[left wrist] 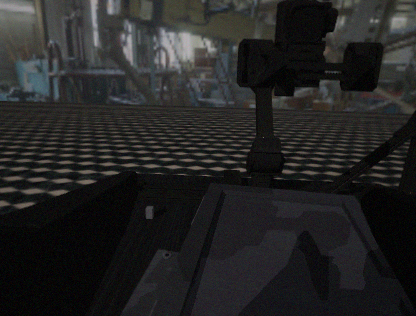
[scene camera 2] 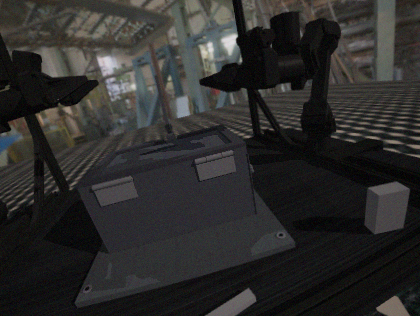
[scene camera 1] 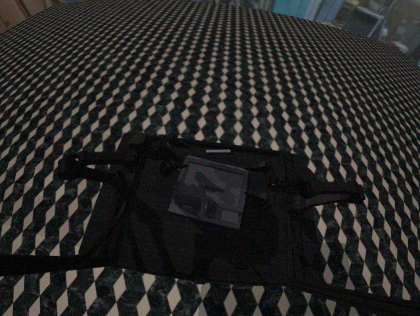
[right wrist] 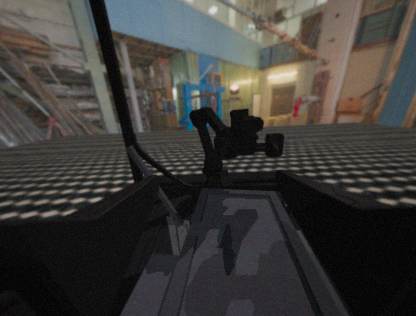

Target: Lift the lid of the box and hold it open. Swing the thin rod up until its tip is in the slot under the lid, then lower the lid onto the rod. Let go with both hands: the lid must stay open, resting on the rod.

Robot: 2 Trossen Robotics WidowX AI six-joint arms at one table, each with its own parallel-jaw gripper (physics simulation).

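Seen in the pictures: left gripper, fingertip midpoint: [left wrist: 248,188] [scene camera 2: 205,80] [scene camera 1: 189,155] [right wrist: 257,153]; right gripper, fingertip midpoint: [left wrist: 330,61] [scene camera 2: 93,80] [scene camera 1: 244,179] [right wrist: 216,177]; left arm's base, link origin: [scene camera 2: 319,149] [scene camera 1: 124,189] [right wrist: 212,183]; right arm's base, link origin: [scene camera 2: 2,254] [scene camera 1: 291,209].
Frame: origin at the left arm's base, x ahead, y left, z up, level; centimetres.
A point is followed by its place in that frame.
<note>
The grey box [scene camera 1: 210,191] @[x 45.8, y 0.7, z 14.4 cm] [scene camera 2: 171,200] @[x 47.9, y 14.5, z 7.5 cm] stands on its base plate [scene camera 2: 183,260] @[x 48.9, y 21.4, z -0.7 cm] in the middle of the dark mat. Its lid [scene camera 2: 162,153] @[x 47.0, y 5.8, z 14.4 cm] [left wrist: 269,251] @[x 48.3, y 6.0, z 14.4 cm] [right wrist: 244,251] @[x 48.6, y 4.6, z 14.4 cm] lies flat and closed, with two hinges [scene camera 2: 215,166] @[x 38.5, y 16.1, z 12.1 cm] on the side facing scene camera 2. A thin dark line that looks like the rod [scene camera 2: 252,191] @[x 32.3, y 16.6, z 4.7 cm] runs along the box's right end wall. My left gripper [scene camera 2: 205,83] @[x 35.4, y 10.1, z 27.1 cm] [right wrist: 257,153] @[x 35.4, y 10.1, z 27.1 cm] is open and empty, well above that end of the box. My right gripper [scene camera 2: 89,85] @[x 56.5, y 0.0, z 32.5 cm] [left wrist: 330,61] @[x 56.5, y 0.0, z 32.5 cm] is open and empty, above the other end.
A black camera stand [scene camera 2: 252,103] @[x 3.7, y -34.3, z 14.3 cm] [right wrist: 116,88] @[x 3.7, y -35.9, z 45.6 cm] rises behind the box near the left arm. A small white strip [scene camera 1: 218,151] @[x 48.5, y 32.4, z -1.2 cm] [scene camera 2: 234,302] @[x 43.7, y 31.8, z -0.9 cm] [left wrist: 150,212] lies on the mat on the hinge side. The checkered floor [scene camera 1: 209,78] surrounds the mat.
</note>
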